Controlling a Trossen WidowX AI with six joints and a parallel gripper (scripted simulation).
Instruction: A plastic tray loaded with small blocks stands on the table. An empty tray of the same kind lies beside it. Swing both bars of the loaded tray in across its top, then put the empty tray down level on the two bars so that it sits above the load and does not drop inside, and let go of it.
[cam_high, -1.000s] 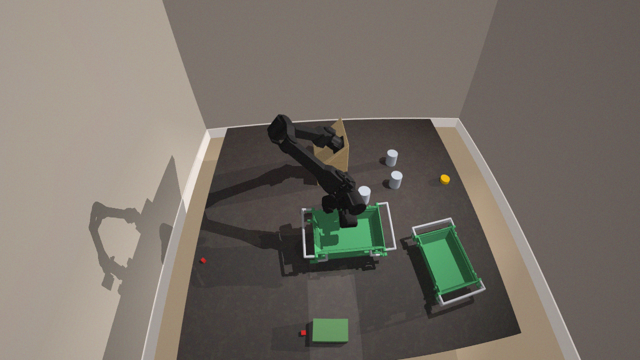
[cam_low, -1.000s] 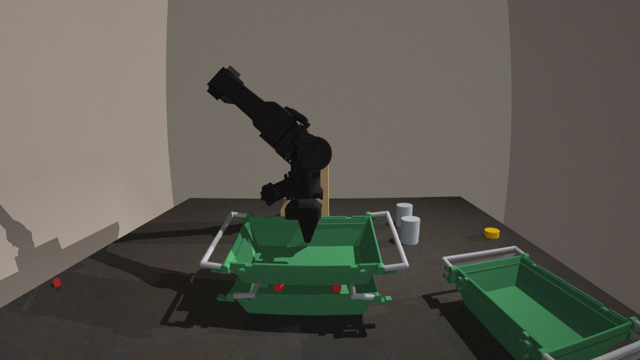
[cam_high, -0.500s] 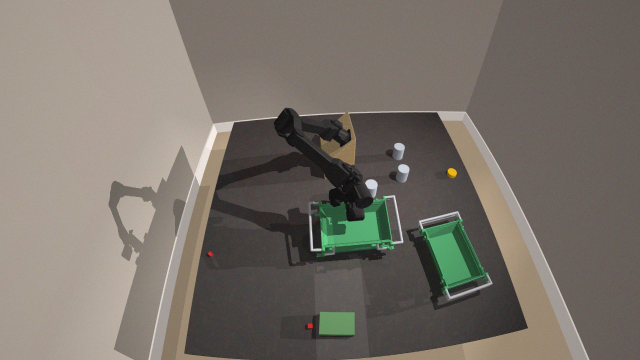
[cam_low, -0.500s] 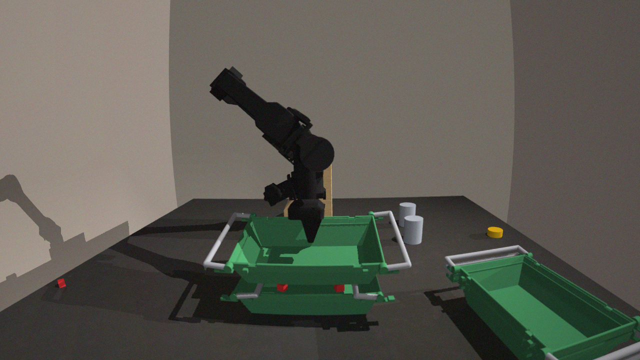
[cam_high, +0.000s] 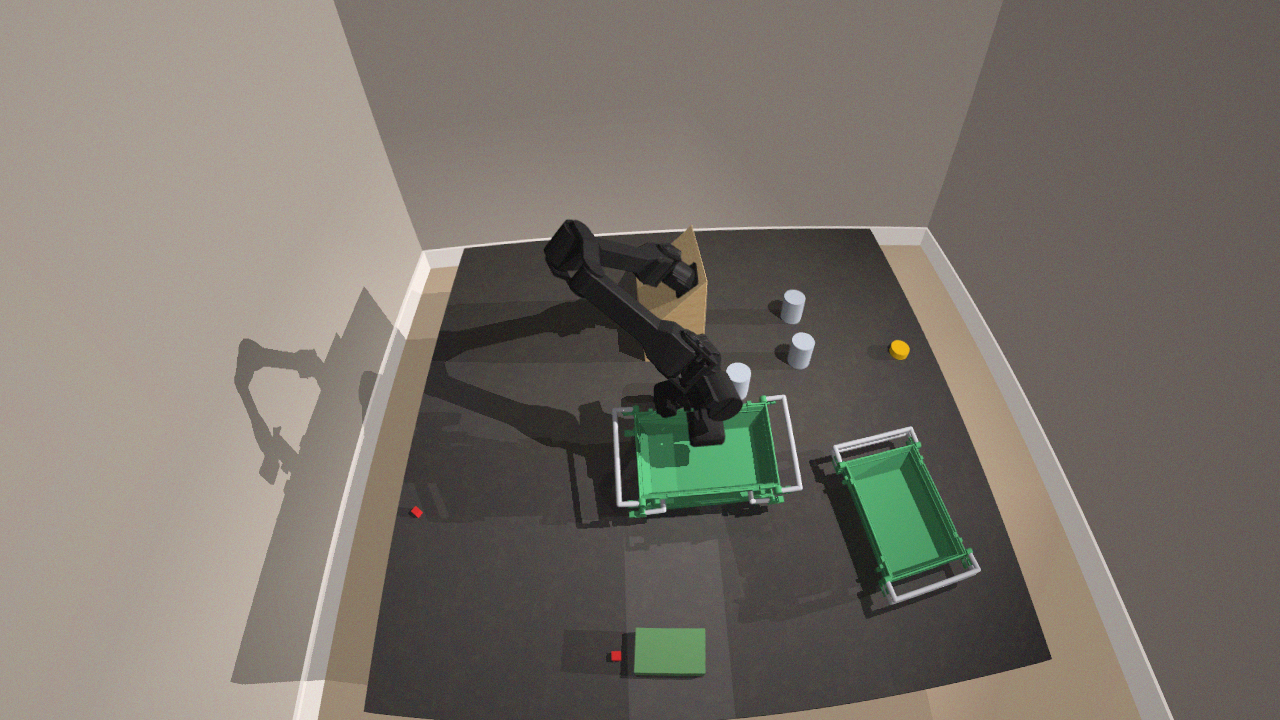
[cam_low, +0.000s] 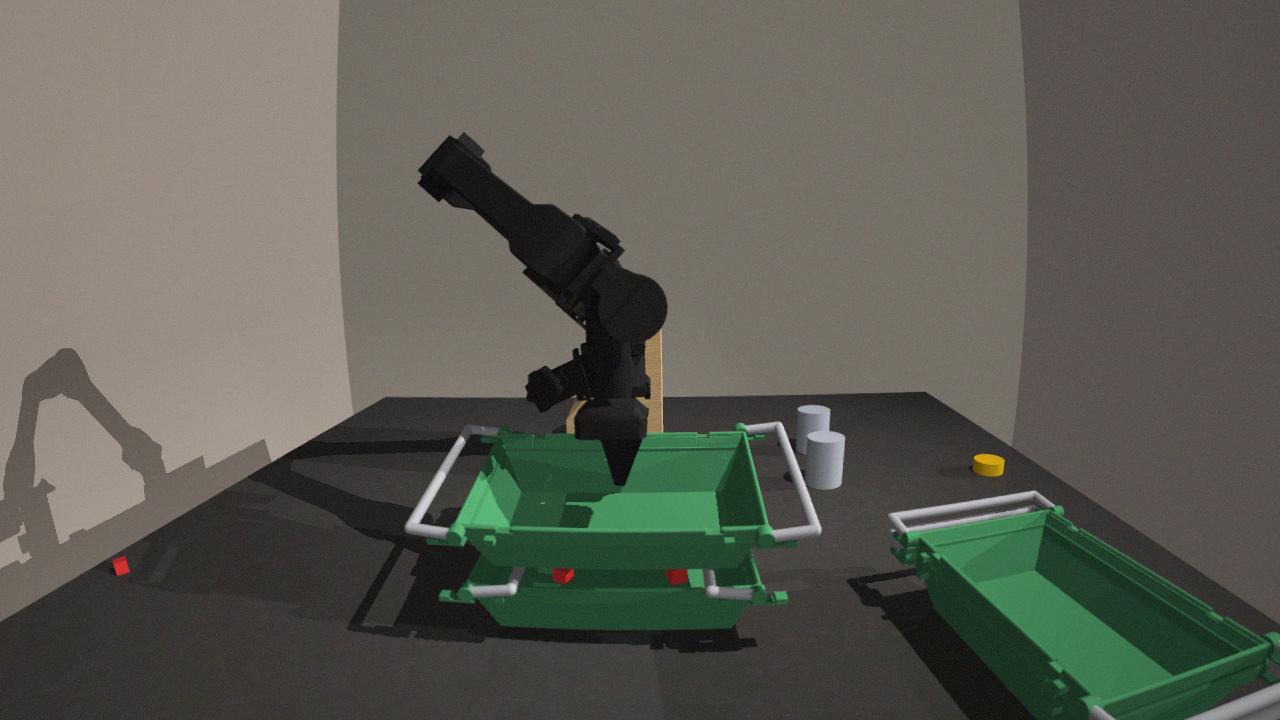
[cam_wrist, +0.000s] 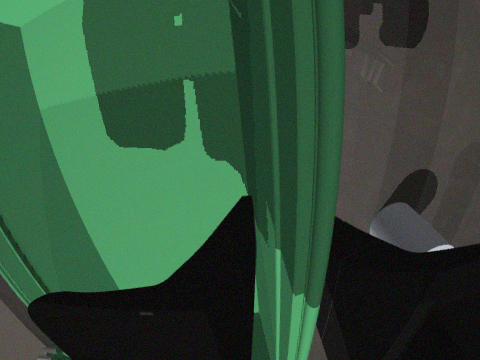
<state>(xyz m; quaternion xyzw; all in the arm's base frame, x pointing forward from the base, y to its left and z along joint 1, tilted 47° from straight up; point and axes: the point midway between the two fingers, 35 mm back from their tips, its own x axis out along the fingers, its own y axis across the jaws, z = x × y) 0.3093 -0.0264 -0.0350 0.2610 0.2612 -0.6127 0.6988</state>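
The tray lies 7 cm ahead of my gripper tip and 2 cm above it. From my gripper tip the other things lie so: flat green slab: 42 cm ahead, 7 cm to the right, 8 cm below; then yellow disc: 25 cm behind, 54 cm to the left, 9 cm below.
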